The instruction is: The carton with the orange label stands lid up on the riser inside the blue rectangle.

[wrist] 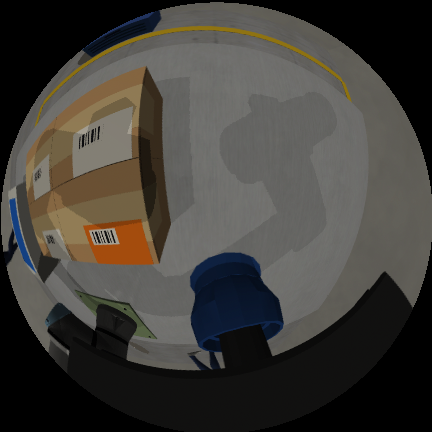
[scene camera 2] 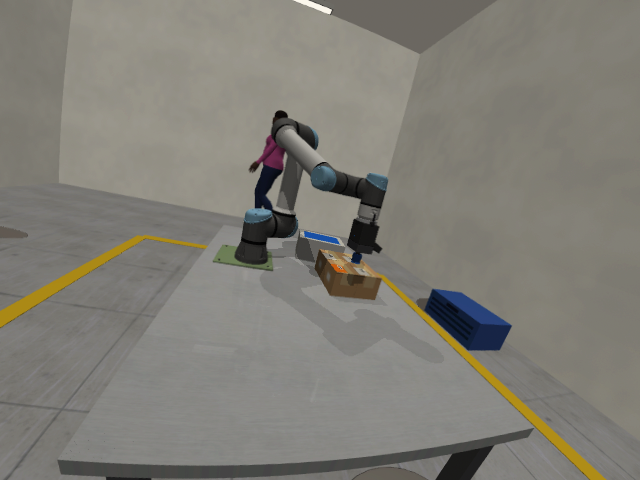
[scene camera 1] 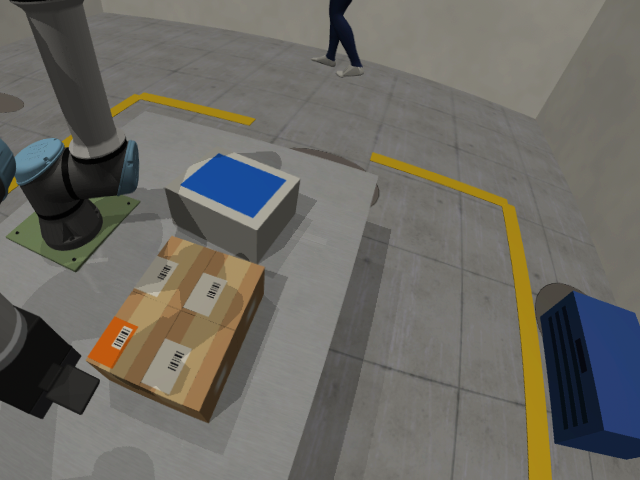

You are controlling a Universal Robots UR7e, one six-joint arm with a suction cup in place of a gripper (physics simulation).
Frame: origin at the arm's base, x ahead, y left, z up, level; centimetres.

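Seen in the pictures: hand at its tool point: (wrist: 226, 281) (scene camera 2: 355, 262); arm's base at its link origin: (wrist: 116, 317) (scene camera 2: 251, 258) (scene camera 1: 73, 227).
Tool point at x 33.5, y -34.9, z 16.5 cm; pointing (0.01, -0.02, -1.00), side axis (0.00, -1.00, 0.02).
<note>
Pixels of each thing's top centre, then the offset from my tool point to it.
- carton with the orange label, top centre: (wrist: 90, 223) (scene camera 1: 134, 334) (scene camera 2: 342, 266) dx +2.1, dy +12.6, dz -6.8 cm
- riser at its top centre: (scene camera 1: 233, 182) (scene camera 2: 321, 237) dx +4.6, dy +52.4, dz -5.1 cm
- blue rectangle at its top centre: (scene camera 1: 233, 182) (scene camera 2: 321, 237) dx +4.6, dy +52.4, dz -5.1 cm
Several cartons stand packed together in two rows on the table. The carton with the orange label (scene camera 1: 147, 330) (scene camera 2: 338, 268) (wrist: 105, 210) is at the pack's corner towards the tool, lid up and touching its neighbours. The riser (scene camera 1: 227, 229) (scene camera 2: 310, 251) (wrist: 31, 225) is a grey block behind the pack; its top bears the blue rectangle (scene camera 1: 232, 183) (scene camera 2: 321, 237) (wrist: 20, 235), with no carton on it. My gripper (scene camera 2: 356, 260) (wrist: 225, 265), a blue suction cup, holds nothing and is open. It hangs apart from the orange-label carton; the cup does not show in scene camera 1.
The other cartons (scene camera 1: 206, 294) have white labels. The arm's green base plate (scene camera 1: 111, 222) (scene camera 2: 224, 256) is beside the riser. A blue cabinet (scene camera 1: 602, 361) (scene camera 2: 467, 320) and yellow lines (scene camera 1: 522, 310) are on the floor. A person (scene camera 1: 343, 38) (scene camera 2: 271, 160) is beyond the table.
</note>
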